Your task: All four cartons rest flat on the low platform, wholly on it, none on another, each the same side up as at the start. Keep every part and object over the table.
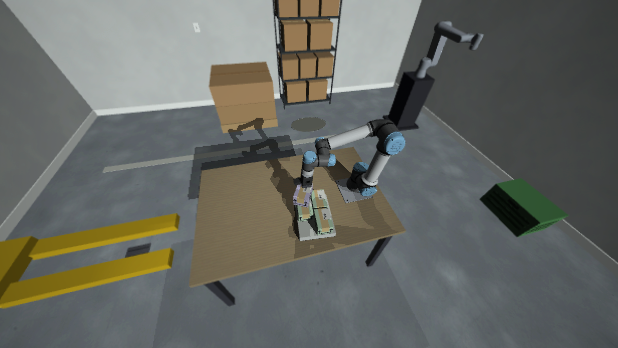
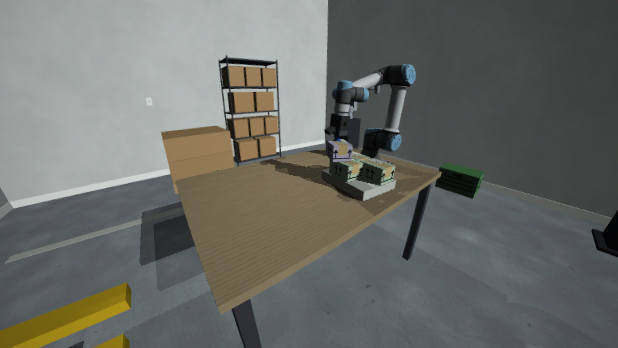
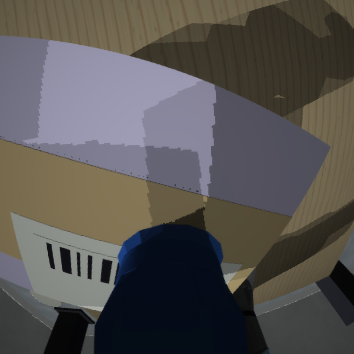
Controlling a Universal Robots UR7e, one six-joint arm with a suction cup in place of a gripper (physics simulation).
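A purple carton (image 1: 302,195) (image 2: 339,150) (image 3: 100,112) is held on my suction gripper (image 1: 306,186) (image 2: 339,141) (image 3: 170,232). It is near the rear left of the low grey platform (image 1: 316,236) (image 2: 363,193), close behind and above the left green carton (image 1: 305,213) (image 2: 346,171); I cannot tell if they touch. This left green carton stands on the platform. Beside it on the right are a front green carton (image 1: 324,221) (image 2: 379,171) and a rear green carton (image 1: 319,199) in line, also on the platform. The purple carton hides part of the platform's rear left.
The wooden table (image 1: 240,220) (image 2: 260,220) carries the platform, and the arm's base plate (image 1: 350,193) is behind it to the right. Large boxes (image 1: 245,100) (image 2: 197,152), a shelf rack and a green crate (image 1: 530,202) (image 2: 460,180) stand on the floor around it.
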